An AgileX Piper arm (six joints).
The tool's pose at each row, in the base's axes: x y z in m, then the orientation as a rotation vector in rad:
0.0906, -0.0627, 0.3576, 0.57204, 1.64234, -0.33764
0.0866, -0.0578, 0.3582, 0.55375, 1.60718, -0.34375
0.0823, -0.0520, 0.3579, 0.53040, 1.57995, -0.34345
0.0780, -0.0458, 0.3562, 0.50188, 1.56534, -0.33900
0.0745, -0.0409, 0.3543, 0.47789, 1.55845, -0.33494
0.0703, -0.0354, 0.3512, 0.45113, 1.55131, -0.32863
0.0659, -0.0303, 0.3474, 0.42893, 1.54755, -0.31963
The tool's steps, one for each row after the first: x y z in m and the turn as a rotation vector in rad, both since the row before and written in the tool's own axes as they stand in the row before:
0.0006, 0.0020, -0.0060, -0.00709, -0.03861, -0.00406
0.0013, 0.0025, -0.0066, -0.01437, -0.03159, -0.00578
0.0026, 0.0028, -0.0067, -0.02047, -0.02040, -0.01007
0.0024, 0.0022, -0.0054, -0.01756, -0.01191, -0.00985
0.0036, 0.0024, -0.0062, -0.02077, -0.01244, -0.01012
0.0042, 0.0021, -0.0062, -0.01972, -0.00774, -0.00667

